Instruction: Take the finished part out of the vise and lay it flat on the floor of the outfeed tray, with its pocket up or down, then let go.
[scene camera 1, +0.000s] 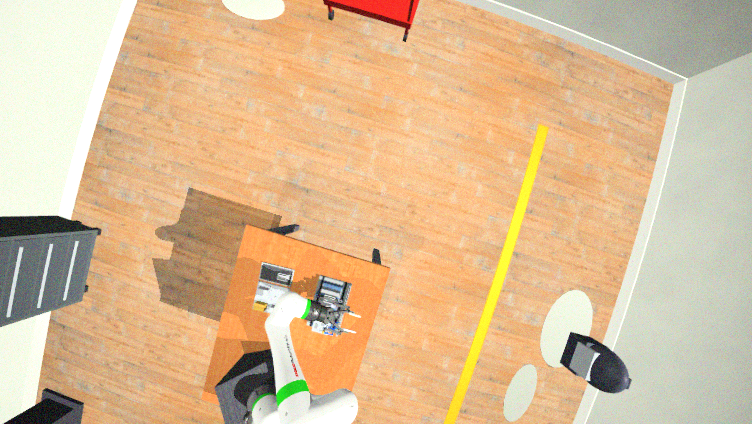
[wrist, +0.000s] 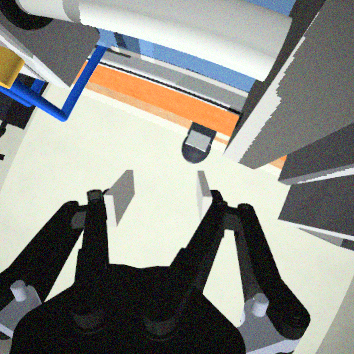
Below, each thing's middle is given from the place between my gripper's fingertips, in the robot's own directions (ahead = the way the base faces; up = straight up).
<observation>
The white rod (wrist: 249, 44) lies 18 cm to the left of my hand and 4 cm below it.
</observation>
